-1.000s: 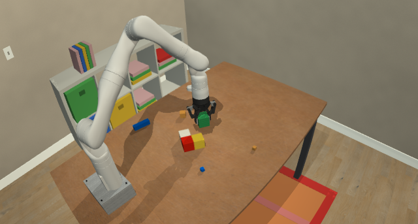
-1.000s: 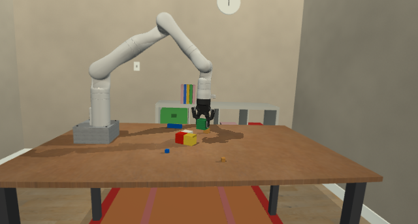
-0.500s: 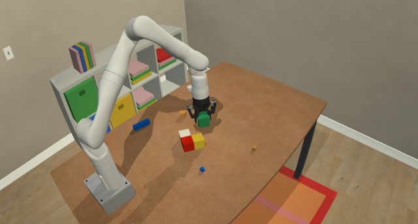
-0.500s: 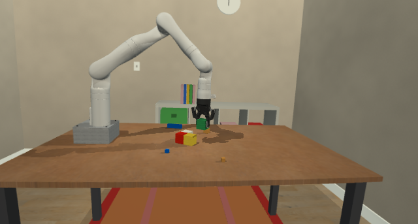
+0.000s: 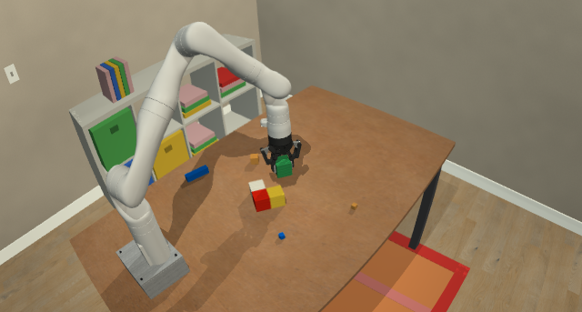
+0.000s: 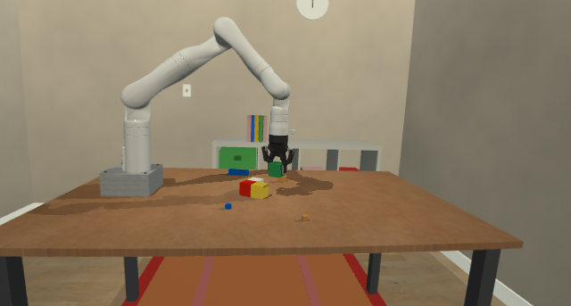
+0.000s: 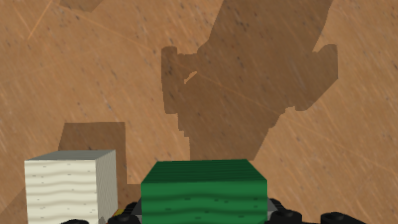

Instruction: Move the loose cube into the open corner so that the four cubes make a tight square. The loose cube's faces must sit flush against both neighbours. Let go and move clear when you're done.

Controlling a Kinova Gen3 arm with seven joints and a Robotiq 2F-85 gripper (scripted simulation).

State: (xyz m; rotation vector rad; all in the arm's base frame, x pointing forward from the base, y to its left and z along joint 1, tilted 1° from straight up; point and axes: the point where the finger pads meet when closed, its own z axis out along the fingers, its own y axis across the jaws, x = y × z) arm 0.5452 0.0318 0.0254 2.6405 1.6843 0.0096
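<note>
My hand is right at the green cube. Also, from my hand: red cube (110 mm behind, 10 mm to the right, 80 mm below); white cube (90 mm behind, 40 mm to the left, 80 mm below); yellow cube (70 mm behind, 30 mm to the right, 80 mm below).
</note>
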